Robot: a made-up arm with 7 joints.
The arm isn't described. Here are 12 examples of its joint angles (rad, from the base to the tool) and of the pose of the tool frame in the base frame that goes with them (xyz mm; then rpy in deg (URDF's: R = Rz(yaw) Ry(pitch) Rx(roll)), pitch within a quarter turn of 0, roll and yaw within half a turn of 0).
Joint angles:
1: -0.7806 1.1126 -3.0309 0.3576 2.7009 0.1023 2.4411
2: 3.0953 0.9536 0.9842 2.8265 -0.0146 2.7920 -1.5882
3: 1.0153 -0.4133 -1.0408 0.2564 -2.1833 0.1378 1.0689
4: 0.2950 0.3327 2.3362 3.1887 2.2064 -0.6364 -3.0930
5: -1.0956 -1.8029 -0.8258 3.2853 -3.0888 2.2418 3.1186
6: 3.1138 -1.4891 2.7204 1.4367 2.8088 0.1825 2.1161
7: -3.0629 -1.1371 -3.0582 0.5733 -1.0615 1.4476 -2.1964
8: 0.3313 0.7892 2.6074 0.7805 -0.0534 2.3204 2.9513
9: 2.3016 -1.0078 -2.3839 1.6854 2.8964 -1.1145 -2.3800
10: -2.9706 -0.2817 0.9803 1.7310 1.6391 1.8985 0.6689
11: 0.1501 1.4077 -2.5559 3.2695 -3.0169 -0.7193 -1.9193
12: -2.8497 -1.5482 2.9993 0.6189 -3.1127 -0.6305 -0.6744
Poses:
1: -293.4 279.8 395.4 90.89 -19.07 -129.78
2: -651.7 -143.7 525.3 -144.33 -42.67 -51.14
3: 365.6 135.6 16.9 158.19 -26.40 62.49
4: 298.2 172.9 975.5 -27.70 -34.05 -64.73
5: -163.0 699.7 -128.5 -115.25 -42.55 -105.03
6: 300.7 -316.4 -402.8 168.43 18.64 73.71
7: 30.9 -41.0 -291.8 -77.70 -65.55 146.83
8: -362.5 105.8 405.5 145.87 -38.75 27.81
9: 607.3 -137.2 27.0 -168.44 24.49 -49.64
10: 13.6 -578.6 754.4 -106.25 23.34 -101.99
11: 802.8 96.2 353.3 53.08 -25.04 89.80
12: -138.8 -94.7 -172.0 91.61 -60.83 -75.74
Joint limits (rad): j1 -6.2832..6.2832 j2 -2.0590..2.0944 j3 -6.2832..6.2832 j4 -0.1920..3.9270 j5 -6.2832..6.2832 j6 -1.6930..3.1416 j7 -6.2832..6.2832
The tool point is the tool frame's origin. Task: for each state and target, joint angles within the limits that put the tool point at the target. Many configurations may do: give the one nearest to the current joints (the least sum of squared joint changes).
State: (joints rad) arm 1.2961 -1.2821 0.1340 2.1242 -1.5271 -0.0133 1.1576
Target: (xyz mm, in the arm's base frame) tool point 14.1 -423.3 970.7
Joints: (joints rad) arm 1.5220 -1.2922 -0.1950 1.9368 -1.5671 -0.0240 1.1576
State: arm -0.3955 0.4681 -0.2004 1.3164 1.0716 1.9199 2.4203
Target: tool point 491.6 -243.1 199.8
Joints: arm -0.4267 0.1063 -0.2328 1.0165 0.9530 2.1988 2.4203
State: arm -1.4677 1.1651 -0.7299 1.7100 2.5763 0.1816 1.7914
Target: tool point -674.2 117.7 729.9
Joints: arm -2.1044 0.4567 -1.5275 1.9385 2.4950 0.1543 1.7914
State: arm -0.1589 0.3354 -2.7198 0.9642 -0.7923 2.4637 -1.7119
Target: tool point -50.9 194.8 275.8
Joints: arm -0.9788 1.0426 -3.1571 0.0837 -0.7108 2.9786 -1.7119
